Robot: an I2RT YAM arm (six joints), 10 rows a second.
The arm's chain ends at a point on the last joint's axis. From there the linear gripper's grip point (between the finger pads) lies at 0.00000 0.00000 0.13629 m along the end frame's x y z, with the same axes.
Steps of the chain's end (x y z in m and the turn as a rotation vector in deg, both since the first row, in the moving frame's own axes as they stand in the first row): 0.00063, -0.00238, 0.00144, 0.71, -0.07, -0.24; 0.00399, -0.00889, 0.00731, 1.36, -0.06, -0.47; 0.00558, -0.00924, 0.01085, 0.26, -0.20, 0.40; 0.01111, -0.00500, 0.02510, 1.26, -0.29, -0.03; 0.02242, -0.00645, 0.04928, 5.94, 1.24, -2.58
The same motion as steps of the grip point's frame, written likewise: 0.00046, -0.00407, 0.00143, 0.71, -0.07, -0.24; 0.00383, -0.01212, 0.00727, 1.36, -0.06, -0.47; 0.00511, -0.00986, 0.01085, 0.26, -0.20, 0.40; 0.01042, -0.00800, 0.02507, 1.26, -0.29, -0.03; 0.02505, -0.02061, 0.04852, 5.94, 1.24, -2.58
